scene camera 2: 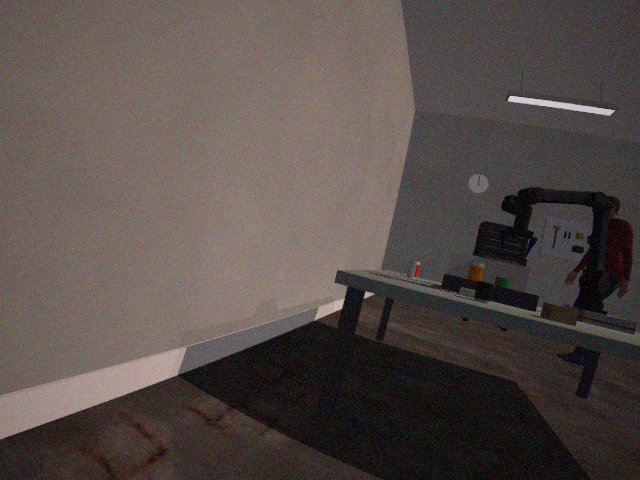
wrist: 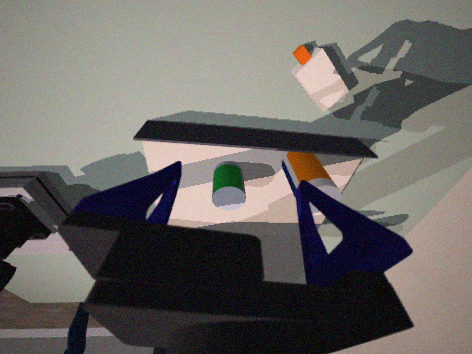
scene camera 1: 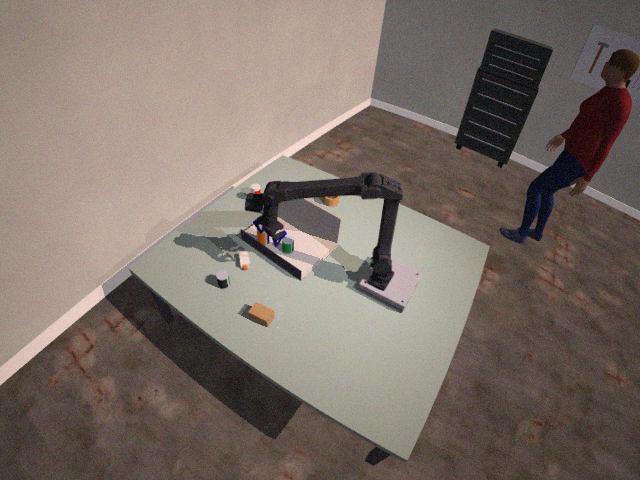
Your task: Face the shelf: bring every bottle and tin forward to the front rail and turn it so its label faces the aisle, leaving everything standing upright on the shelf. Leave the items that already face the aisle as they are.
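Pixels of known places: gripper, fingertip midpoint: [scene camera 2: 513, 253] [wrist: 241, 177] [scene camera 1: 269, 239]; arm's base, link origin: [scene camera 2: 591, 311] [wrist: 16, 217] [scene camera 1: 380, 278].
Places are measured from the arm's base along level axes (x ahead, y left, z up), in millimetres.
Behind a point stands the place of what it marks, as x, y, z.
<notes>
The shelf has a dark front rail [scene camera 1: 273, 256] @[485, 167, -14] [scene camera 2: 516, 298] @[400, 175, -18] [wrist: 240, 135] @[476, 168, -22] and a pale floor. A green-labelled tin [scene camera 1: 287, 246] @[440, 116, 40] [scene camera 2: 500, 282] @[465, 117, 32] [wrist: 228, 179] @[454, 120, 37] stands upright on it, its green side toward the rail, with a gap to the rail in the wrist view. An orange-labelled bottle [scene camera 1: 262, 237] @[565, 146, 49] [scene camera 2: 476, 272] @[581, 151, 50] [wrist: 307, 167] @[571, 150, 51] stands upright close behind the rail, orange toward the rail; a blue strip shows on its side in the wrist view. My gripper [scene camera 1: 269, 239] @[463, 219, 155] [scene camera 2: 515, 252] @[463, 219, 155] [wrist: 241, 177] @[463, 219, 155] is open and empty above the shelf, over the two items.
On the table outside the shelf are a red-and-white container [scene camera 1: 256, 190] @[841, -136, 34] [scene camera 2: 415, 269] @[850, -129, -1], a dark tin [scene camera 1: 222, 279] @[567, 430, 15], a white item with an orange end [scene camera 1: 244, 259] @[591, 257, -26] [wrist: 322, 80] @[596, 253, -25], a tan block [scene camera 1: 261, 314] @[325, 459, -4] [scene camera 2: 559, 313] @[349, 480, -26] and an orange round object [scene camera 1: 330, 200] @[483, -359, -9]. A person [scene camera 1: 594, 124] stands beyond the table.
</notes>
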